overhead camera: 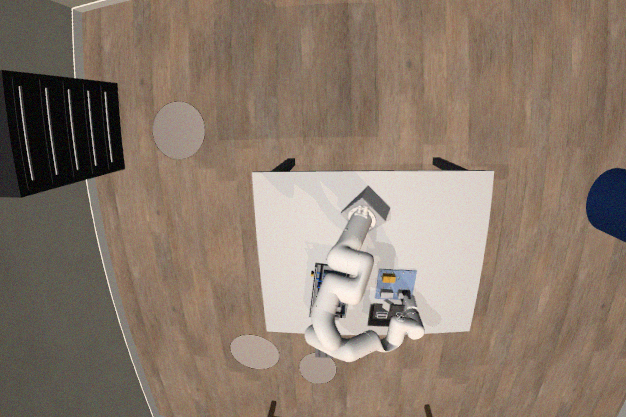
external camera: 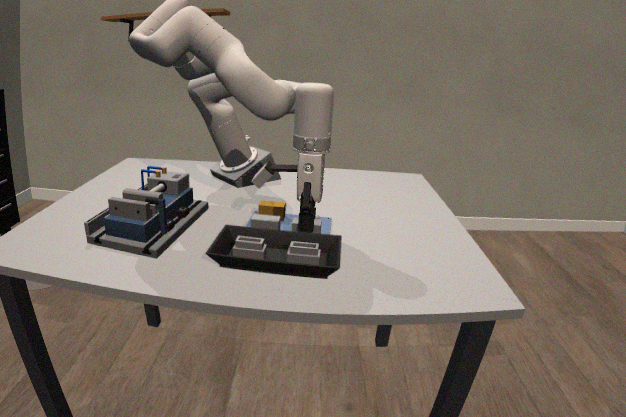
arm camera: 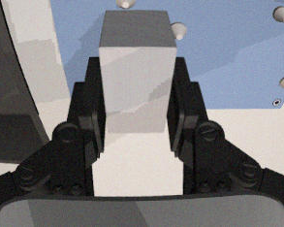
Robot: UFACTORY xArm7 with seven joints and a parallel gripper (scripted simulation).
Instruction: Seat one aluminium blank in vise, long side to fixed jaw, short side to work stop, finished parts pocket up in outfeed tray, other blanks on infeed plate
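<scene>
Right now the aluminium blank is 2 cm below my hand. Also, from my hand: brass blank (9 cm to the right, 9 cm behind, 2 cm below).
</scene>
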